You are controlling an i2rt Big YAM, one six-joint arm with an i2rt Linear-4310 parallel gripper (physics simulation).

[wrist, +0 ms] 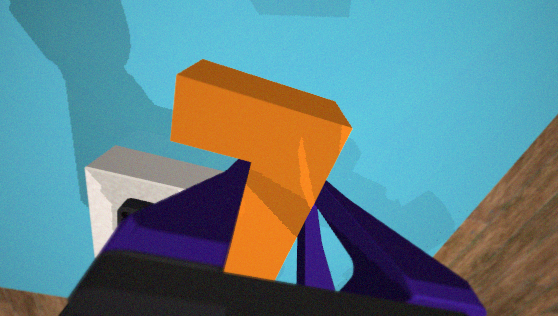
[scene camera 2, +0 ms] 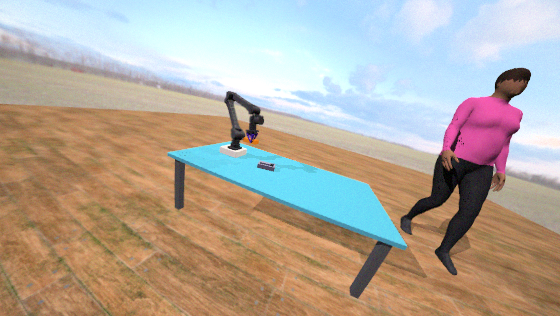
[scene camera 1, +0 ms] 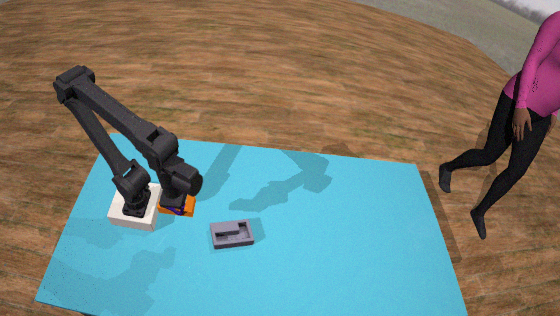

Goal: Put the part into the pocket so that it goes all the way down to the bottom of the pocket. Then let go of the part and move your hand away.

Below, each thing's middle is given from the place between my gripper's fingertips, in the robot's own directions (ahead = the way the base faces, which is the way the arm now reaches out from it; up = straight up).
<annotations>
I see my gripper 160 mm short of the grey pocket block (scene camera 1: 237, 233), 160 mm above it and 30 mm to the right of it. Round my hand: orange L-shaped block (wrist: 292, 138): 10 mm to the left, 10 mm behind, 10 mm above.
</annotations>
